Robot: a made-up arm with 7 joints. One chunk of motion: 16 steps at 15 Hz.
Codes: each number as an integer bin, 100 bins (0 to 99) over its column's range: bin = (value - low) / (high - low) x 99, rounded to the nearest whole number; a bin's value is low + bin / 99 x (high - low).
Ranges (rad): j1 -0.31..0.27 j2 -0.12..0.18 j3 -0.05..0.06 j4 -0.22..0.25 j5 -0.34..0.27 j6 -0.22..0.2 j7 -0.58..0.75
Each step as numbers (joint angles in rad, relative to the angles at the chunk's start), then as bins.
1 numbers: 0.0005 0.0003 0.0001 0.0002 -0.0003 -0.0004 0.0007
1 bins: 53 40 45 46 55 52 43
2 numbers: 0.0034 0.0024 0.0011 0.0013 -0.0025 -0.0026 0.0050
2 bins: 53 40 46 47 55 51 44
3 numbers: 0.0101 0.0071 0.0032 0.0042 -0.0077 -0.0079 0.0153
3 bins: 55 42 48 47 54 50 44
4 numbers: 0.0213 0.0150 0.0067 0.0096 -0.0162 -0.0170 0.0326
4 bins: 57 45 51 48 53 48 46
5 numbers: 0.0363 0.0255 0.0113 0.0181 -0.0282 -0.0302 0.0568
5 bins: 59 48 55 50 51 45 47
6 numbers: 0.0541 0.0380 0.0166 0.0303 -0.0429 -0.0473 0.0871
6 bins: 62 52 60 53 48 41 50
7 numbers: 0.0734 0.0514 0.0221 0.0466 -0.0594 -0.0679 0.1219
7 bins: 65 57 65 56 46 36 52
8 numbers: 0.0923 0.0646 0.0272 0.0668 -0.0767 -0.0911 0.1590
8 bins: 69 61 69 60 43 30 55
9 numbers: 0.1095 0.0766 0.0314 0.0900 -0.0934 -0.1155 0.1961
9 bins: 72 65 73 65 40 25 58
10 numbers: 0.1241 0.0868 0.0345 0.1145 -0.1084 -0.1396 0.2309
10 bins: 74 68 76 70 38 19 60
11 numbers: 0.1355 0.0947 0.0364 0.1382 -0.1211 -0.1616 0.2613
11 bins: 76 71 78 75 36 14 63
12 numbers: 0.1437 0.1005 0.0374 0.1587 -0.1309 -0.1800 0.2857
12 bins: 77 73 79 80 34 9 64
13 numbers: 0.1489 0.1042 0.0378 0.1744 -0.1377 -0.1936 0.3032
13 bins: 78 74 79 83 33 6 66
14 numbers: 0.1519 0.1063 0.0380 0.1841 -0.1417 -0.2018 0.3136
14 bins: 79 75 79 85 32 4 67
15 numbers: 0.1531 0.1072 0.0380 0.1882 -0.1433 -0.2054 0.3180
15 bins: 79 75 79 86 32 3 67
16 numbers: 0.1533 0.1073 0.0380 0.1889 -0.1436 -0.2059 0.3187
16 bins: 79 75 79 86 32 3 67
